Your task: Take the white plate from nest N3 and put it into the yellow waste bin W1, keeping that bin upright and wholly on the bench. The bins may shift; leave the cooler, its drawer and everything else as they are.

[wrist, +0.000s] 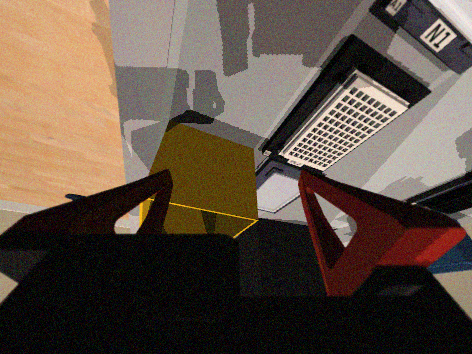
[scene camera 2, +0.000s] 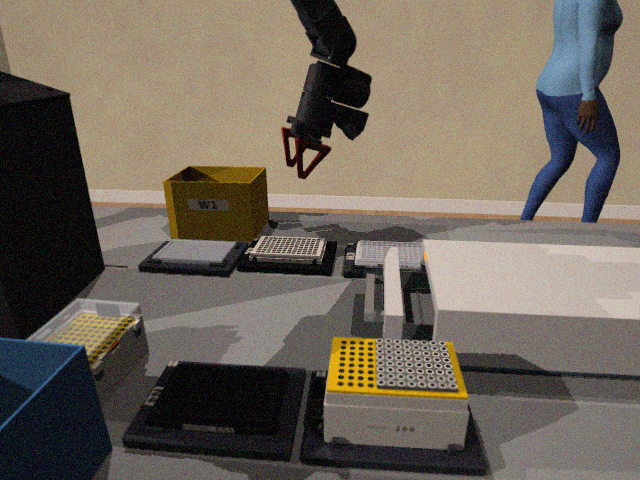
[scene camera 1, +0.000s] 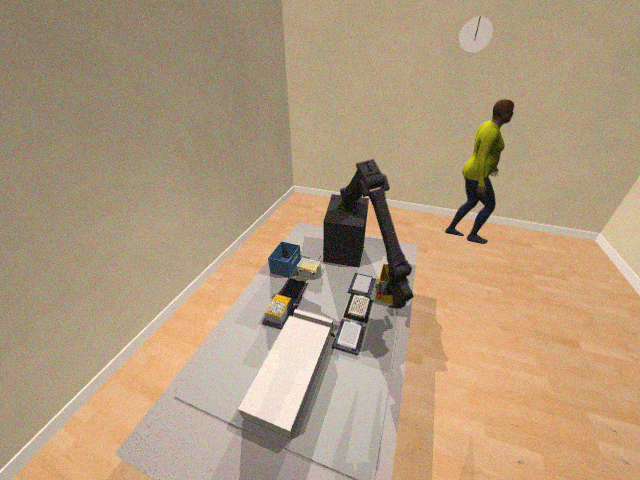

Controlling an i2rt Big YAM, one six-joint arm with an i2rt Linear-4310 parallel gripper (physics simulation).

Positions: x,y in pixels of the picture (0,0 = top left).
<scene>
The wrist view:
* gripper: 235,176
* yellow waste bin W1: 214,191
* white plate: 353,111
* nest N3: 355,53
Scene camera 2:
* gripper: 295,172
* white cooler: 541,308
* blue bin: 58,417
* white plate: 300,250
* yellow-topped tip rack: 386,392
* black plate: 198,397
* pale gridded plate: 368,253
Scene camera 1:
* white cooler: 275,400
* blue bin: 283,261
</scene>
